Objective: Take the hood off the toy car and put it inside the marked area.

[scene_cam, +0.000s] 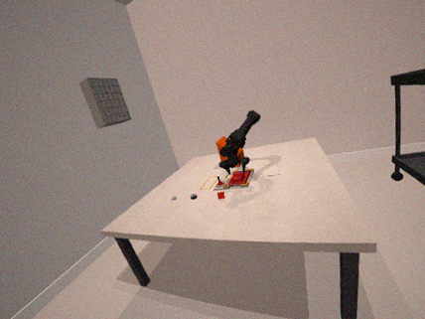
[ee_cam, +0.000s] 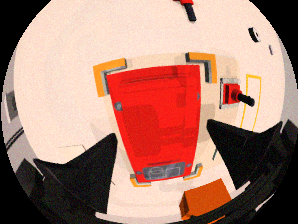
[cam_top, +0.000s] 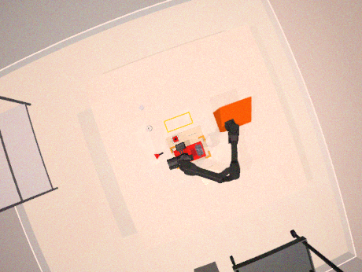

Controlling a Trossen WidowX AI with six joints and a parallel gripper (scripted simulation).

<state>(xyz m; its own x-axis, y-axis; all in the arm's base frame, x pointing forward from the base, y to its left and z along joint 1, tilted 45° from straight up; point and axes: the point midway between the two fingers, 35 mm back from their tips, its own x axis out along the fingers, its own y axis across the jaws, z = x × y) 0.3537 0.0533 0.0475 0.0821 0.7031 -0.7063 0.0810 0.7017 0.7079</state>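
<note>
The red hood is 2 cm below my gripper tip.
</note>
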